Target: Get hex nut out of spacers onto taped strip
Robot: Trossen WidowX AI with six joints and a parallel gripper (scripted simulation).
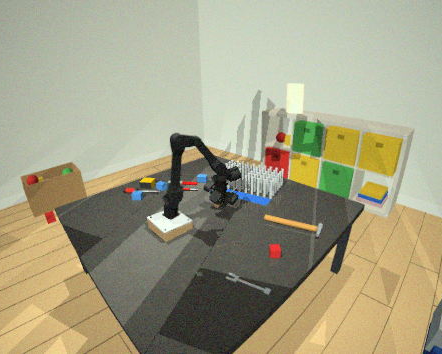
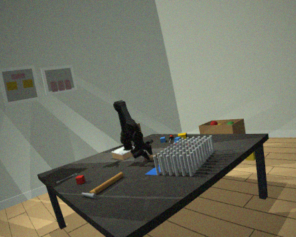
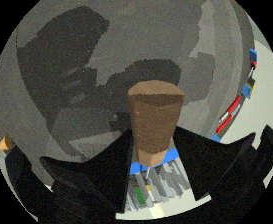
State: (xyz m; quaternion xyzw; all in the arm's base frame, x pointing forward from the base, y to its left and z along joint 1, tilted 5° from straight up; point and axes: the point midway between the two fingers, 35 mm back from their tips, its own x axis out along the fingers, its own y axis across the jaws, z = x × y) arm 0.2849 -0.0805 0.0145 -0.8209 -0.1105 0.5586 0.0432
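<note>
The hook tool is 110 mm ahead of my gripper tip and 10 mm to the left of it. From my gripper tip the other things lie so: blue taped strip (150 mm ahead, 20 mm to the right, 20 mm below); then red cube (200 mm behind, 440 mm to the right); then yellow block (90 mm behind, 540 mm to the left).
</note>
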